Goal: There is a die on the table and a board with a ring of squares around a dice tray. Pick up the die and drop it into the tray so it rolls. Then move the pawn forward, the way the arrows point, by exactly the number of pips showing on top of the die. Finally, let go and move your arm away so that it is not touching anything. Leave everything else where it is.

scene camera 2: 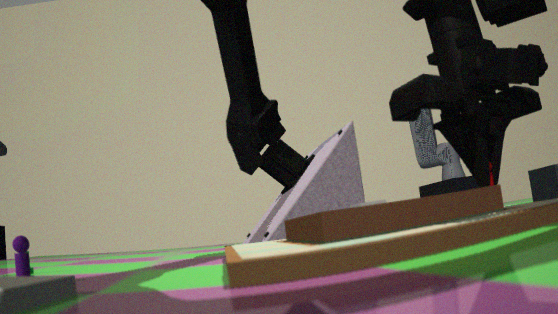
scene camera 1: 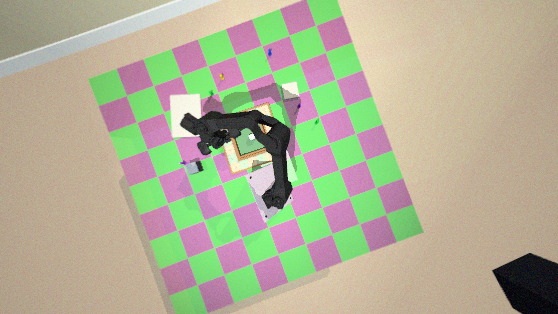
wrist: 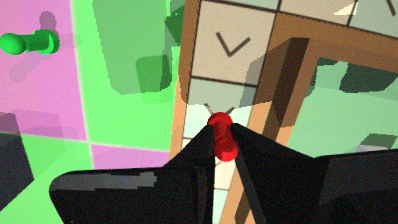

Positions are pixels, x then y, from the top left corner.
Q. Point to a red pawn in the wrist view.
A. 226,149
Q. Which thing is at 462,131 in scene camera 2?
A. The gripper.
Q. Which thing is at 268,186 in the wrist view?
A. The gripper.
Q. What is the gripper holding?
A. A red pawn.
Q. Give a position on a tray wall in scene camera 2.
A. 359,221
